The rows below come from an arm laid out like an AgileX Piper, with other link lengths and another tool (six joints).
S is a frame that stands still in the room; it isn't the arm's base.
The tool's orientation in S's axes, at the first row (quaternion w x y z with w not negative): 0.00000, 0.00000, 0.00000, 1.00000
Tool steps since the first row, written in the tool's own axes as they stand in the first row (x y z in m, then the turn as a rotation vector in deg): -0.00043, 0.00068, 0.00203, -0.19, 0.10, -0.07; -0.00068, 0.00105, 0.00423, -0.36, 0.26, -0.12; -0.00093, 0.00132, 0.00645, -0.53, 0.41, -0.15; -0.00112, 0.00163, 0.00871, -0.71, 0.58, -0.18; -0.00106, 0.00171, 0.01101, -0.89, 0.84, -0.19; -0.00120, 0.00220, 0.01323, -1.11, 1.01, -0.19; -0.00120, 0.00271, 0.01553, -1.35, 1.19, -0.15; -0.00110, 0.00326, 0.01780, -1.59, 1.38, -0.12; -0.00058, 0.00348, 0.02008, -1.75, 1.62, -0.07; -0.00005, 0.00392, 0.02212, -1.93, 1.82, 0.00; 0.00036, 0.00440, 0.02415, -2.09, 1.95, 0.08; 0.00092, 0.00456, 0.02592, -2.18, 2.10, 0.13
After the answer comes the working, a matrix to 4 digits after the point.
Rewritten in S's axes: 0.00043, -0.00068, 0.00203, 0.19, -0.10, -0.07; 0.00068, -0.00105, 0.00423, 0.36, -0.26, -0.12; 0.00093, -0.00132, 0.00645, 0.53, -0.41, -0.15; 0.00112, -0.00163, 0.00871, 0.71, -0.58, -0.18; 0.00106, -0.00171, 0.01101, 0.89, -0.84, -0.19; 0.00120, -0.00220, 0.01323, 1.11, -1.01, -0.19; 0.00120, -0.00271, 0.01553, 1.35, -1.19, -0.15; 0.00110, -0.00326, 0.01780, 1.59, -1.38, -0.12; 0.00058, -0.00348, 0.02008, 1.75, -1.62, -0.07; 0.00005, -0.00392, 0.02212, 1.93, -1.82, 0.00; -0.00036, -0.00440, 0.02415, 2.09, -1.95, 0.08; -0.00092, -0.00456, 0.02592, 2.18, -2.10, 0.13
The tool's axes in the first row as the columns of a matrix, in S's axes (rounded; the answer above uses it unrounded):
-1.0000, 0.0000, 0.0000
0.0000, -1.0000, 0.0000
0.0000, 0.0000, 1.0000

